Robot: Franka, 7 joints.
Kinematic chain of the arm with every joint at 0, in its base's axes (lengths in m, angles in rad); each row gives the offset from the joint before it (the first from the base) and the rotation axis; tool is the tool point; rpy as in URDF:
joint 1: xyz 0 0 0.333 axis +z
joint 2: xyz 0 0 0 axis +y
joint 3: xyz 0 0 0.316 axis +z
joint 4: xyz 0.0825 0 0 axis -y
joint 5: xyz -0.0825 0 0.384 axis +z
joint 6: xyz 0 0 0 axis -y
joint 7: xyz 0.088 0 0 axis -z
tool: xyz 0 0 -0.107 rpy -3.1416 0 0
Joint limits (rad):
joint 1: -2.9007..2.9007
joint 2: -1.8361..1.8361
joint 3: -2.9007..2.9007
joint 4: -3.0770..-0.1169
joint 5: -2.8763..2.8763
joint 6: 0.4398..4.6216
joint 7: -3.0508..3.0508
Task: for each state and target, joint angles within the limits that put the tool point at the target. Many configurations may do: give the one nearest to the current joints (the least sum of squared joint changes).
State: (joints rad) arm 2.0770 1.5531 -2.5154 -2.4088 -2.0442 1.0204 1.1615
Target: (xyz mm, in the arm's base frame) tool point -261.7 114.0 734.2
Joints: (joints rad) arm 2.6607 1.8361 -2.9007 -2.2926 -1.9137 0.7659 1.1615
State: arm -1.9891 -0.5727 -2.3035 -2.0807 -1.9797 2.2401 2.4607
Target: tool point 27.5 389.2 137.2
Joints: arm -2.2336 -0.3267 -2.5294 -2.6087 -1.9280 2.1881 2.4607
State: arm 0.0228 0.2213 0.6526 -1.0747 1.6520 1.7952 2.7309
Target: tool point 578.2 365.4 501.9
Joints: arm -0.0184 0.4596 0.5515 -1.5533 1.5468 1.7352 2.7309
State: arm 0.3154 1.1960 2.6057 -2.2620 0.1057 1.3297 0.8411
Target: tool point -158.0 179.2 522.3
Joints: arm 0.1675 1.2267 2.3930 -2.4964 0.0110 1.1972 0.8411
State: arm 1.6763 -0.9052 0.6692 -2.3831 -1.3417 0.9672 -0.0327
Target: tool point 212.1 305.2 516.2
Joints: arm 1.2139 -0.3949 0.1016 -2.4559 -1.3907 1.1194 -0.0327
